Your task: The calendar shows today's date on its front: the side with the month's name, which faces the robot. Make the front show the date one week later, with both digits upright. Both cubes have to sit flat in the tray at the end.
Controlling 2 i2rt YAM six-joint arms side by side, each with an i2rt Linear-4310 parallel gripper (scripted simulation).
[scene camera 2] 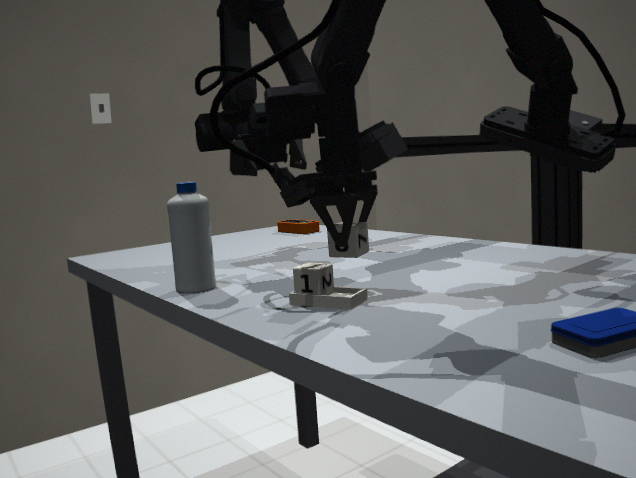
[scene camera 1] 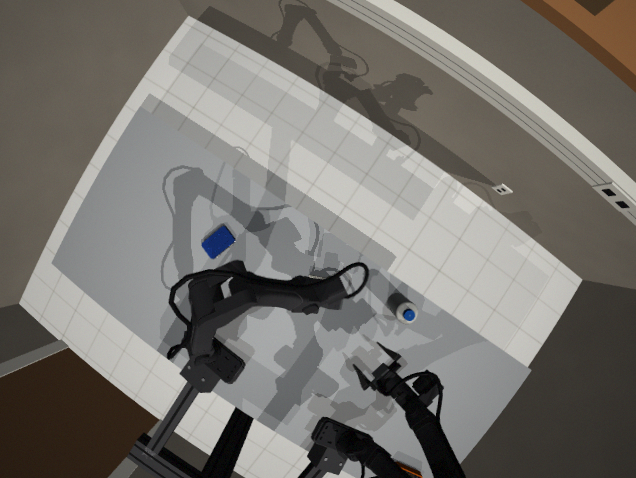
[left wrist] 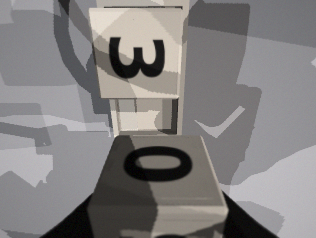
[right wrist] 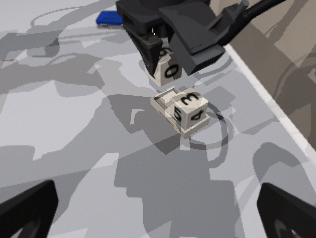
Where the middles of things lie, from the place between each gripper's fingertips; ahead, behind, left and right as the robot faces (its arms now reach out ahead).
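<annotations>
My left hand: 9 cm above the calendar tray (scene camera 2: 343, 297), 3 cm to the left of it, 2 cm short of it.
Calendar tray: 190 mm below my right hand, 210 mm to the left of it, 70 mm ahead of it.
</annotations>
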